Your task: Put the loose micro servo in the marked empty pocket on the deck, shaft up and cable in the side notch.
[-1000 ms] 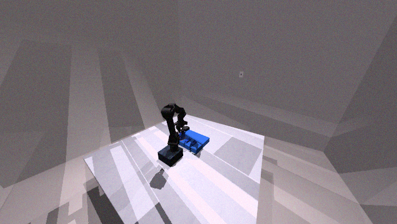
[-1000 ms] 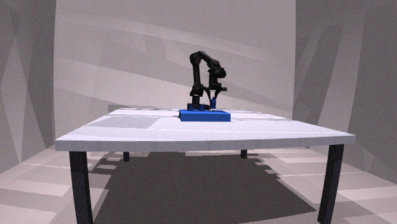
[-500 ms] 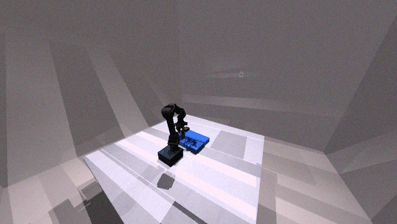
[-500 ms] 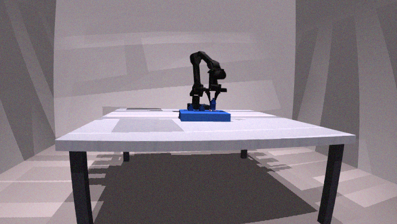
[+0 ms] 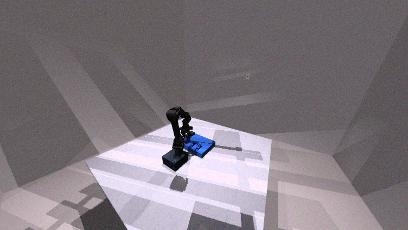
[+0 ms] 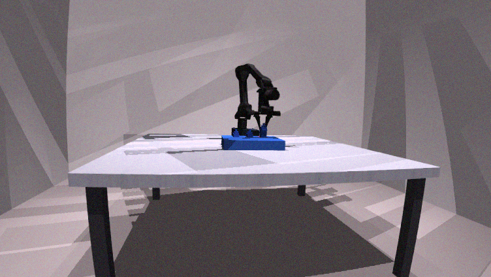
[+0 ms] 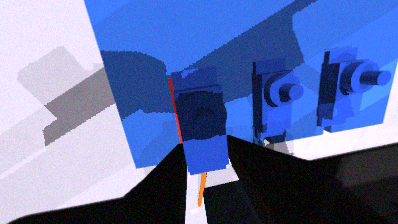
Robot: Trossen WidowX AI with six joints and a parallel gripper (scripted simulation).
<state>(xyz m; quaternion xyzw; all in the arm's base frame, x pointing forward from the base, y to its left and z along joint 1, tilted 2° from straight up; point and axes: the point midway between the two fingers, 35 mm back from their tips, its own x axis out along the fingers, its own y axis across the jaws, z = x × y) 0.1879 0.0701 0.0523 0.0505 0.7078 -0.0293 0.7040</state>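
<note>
The blue deck is 11 cm ahead of my gripper tip, 9 cm to the right of it and 7 cm below it.
</note>
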